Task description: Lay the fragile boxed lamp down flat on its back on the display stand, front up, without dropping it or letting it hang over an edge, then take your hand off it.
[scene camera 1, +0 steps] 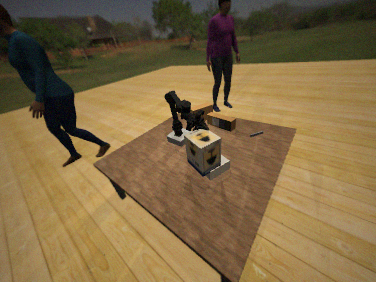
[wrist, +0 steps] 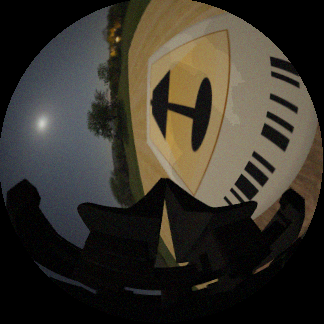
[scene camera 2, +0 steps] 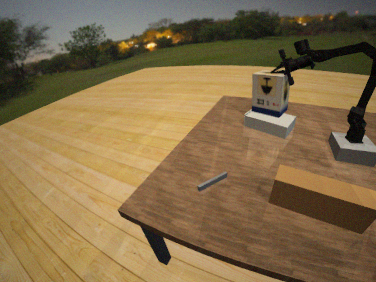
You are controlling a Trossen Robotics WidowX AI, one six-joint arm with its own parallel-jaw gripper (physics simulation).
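Where they show: gripper, fingertip midpoint: (scene camera 1: 208,129) (wrist: 164,181) (scene camera 2: 270,72); arm's base, link origin: (scene camera 1: 178,134) (scene camera 2: 353,140).
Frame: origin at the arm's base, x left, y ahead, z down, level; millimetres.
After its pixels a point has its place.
The boxed lamp (scene camera 1: 203,152) @(x -383, y 442, z -194 mm) (scene camera 2: 270,94) @(x -211, y 405, z -129 mm) (wrist: 250,110) is a white box with yellow panels, black lamp pictures and a blue bottom band. It stands upright on the display stand (scene camera 1: 220,169) @(x -273, y 502, z 20 mm) (scene camera 2: 269,125) @(x -118, y 405, z 14 mm), a low pale block. The scene camera 1 view hides much of the stand behind the box. My gripper (scene camera 2: 273,71) @(x -225, y 412, z -245 mm) (wrist: 164,181) @(x -225, y 412, z -245 mm) is shut and empty, with its fingertips at the box's top edge in the scene camera 2 view; whether they touch it cannot be told. In the wrist view, a panelled face with black bars fills the upper right, beyond the fingertips.
The arm's pale base (scene camera 1: 175,138) @(x -66, y 6, z 6 mm) (scene camera 2: 351,150) @(x 91, y 55, z 2 mm) stands on the brown table (scene camera 1: 165,170) @(x -391, y 115, z 65 mm) (scene camera 2: 210,215) @(x 444, y 621, z 66 mm). An orange-brown block (scene camera 1: 221,121) @(x 320, y 309, z -15 mm) (scene camera 2: 325,197) @(x 409, y 292, z -34 mm) lies near the base, with another block (scene camera 1: 202,108) @(x 429, y 58, z -85 mm) behind it. A thin grey bar (scene camera 1: 256,134) @(x 289, y 641, z 54 mm) (scene camera 2: 212,181) @(x 308, y 642, z 48 mm) lies apart. Two people stand beyond the table.
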